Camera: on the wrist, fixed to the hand. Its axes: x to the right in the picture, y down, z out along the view.
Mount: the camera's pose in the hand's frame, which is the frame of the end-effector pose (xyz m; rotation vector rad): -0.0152 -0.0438 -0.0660 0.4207 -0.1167 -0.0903
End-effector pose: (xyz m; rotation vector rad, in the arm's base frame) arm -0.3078 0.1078 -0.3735 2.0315 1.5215 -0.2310
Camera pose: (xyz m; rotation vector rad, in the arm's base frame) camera -0.3665 0.1390 -0.3279 2.2169 1.5927 -0.7473
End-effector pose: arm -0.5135 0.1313 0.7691 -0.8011 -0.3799 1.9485
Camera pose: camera -0.4350 0.1352 0.7509 -0.3929 -0.0653 1.9039
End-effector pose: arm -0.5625 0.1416 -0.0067 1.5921 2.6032 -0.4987
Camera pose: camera -0.5855 0.1298 0.0697 -1.4085 -2.4757 1.1133
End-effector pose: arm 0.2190 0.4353 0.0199 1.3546 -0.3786 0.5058
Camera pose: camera 0.2283 0.4923 -0.0364 1.8056 -0.3141 0.4469
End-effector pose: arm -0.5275 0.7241 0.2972 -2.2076 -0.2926 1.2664
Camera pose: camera -0.4758 0.7285 0.3590 -1.7514 -0.1508 1.2761
